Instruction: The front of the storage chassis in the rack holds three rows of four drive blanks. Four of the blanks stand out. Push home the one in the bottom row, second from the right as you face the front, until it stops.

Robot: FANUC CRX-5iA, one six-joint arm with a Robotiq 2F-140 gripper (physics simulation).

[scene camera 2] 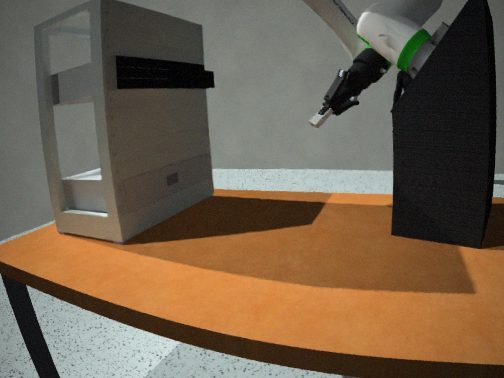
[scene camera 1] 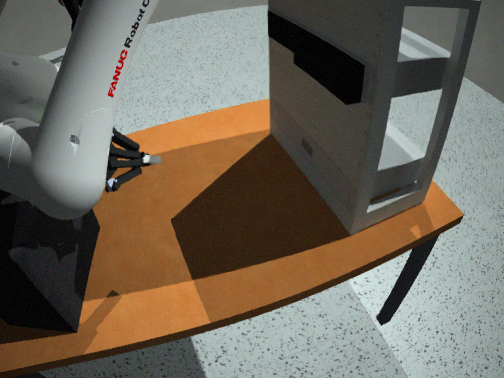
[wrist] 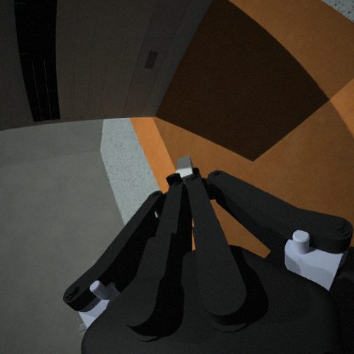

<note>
I see my gripper [scene camera 2: 313,124] and a grey rack [scene camera 1: 331,77].
The grey rack also shows in scene camera 2 [scene camera 2: 150,171] and in the wrist view [wrist: 96,66]. My gripper shows as well in scene camera 1 [scene camera 1: 156,160] and in the wrist view [wrist: 186,166].
</note>
